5 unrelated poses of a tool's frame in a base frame.
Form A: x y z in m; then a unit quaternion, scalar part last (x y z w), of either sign.
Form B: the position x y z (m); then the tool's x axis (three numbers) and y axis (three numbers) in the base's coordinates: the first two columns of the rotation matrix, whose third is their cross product. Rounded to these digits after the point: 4 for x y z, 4 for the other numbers.
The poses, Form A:
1: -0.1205 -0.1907 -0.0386 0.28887 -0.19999 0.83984 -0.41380
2: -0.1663 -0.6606 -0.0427 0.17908 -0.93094 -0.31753 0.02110
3: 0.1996 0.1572 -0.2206 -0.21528 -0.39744 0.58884 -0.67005
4: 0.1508 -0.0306 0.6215 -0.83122 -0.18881 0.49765 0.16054
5: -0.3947 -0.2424 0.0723 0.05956 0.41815 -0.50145 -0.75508
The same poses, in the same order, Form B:
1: -0.1205 -0.1907 -0.0386 -0.4906 -0.8106 0.3197 0.5795 -0.5775 -0.5750
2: -0.1663 -0.6606 -0.0427 -0.9350 -0.3468 -0.0744 -0.3200 0.7342 0.5988
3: 0.1996 0.1572 -0.2206 -0.0094 -0.6180 -0.7861 0.9602 0.2138 -0.1796
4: 0.1508 -0.0306 0.6215 0.4334 0.4737 -0.7667 0.1541 -0.8772 -0.4548
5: -0.3947 -0.2424 0.0723 0.1474 0.8071 0.5717 -0.7075 0.4900 -0.5093
